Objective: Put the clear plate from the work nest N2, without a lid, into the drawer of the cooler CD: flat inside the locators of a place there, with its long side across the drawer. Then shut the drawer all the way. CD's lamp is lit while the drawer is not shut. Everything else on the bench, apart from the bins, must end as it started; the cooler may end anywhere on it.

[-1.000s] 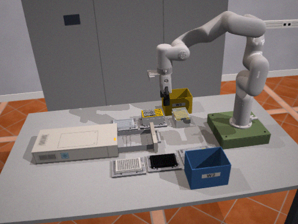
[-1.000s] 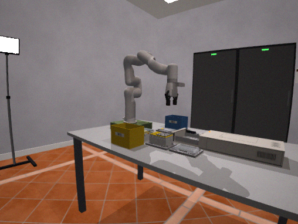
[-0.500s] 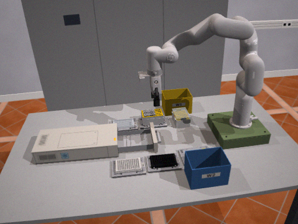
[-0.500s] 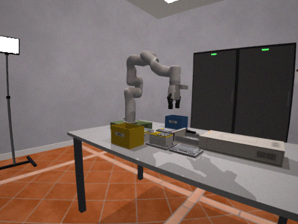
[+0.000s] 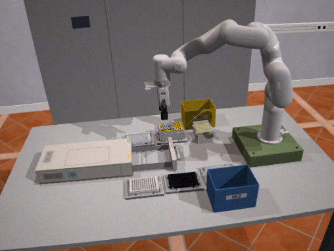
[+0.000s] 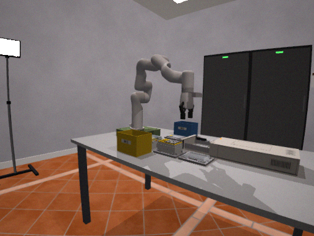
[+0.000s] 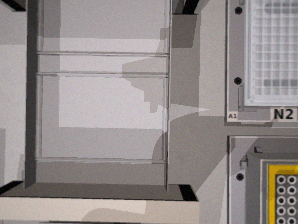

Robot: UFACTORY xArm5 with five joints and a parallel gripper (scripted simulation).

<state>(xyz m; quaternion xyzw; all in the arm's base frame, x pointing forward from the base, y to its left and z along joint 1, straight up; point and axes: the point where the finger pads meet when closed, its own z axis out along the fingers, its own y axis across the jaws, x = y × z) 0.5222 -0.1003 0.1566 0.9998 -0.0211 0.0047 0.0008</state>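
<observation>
My hand is 200 mm above the clear plate, 130 mm short of it and 110 mm to the left of it. Also, from my hand: beige cooler CD 250 mm ahead, 180 mm below, 70 mm to the left; then yellow tip box 160 mm below, 110 mm to the right, 60 mm behind; then drawer 180 mm below, 100 mm ahead, 80 mm to the left.
</observation>
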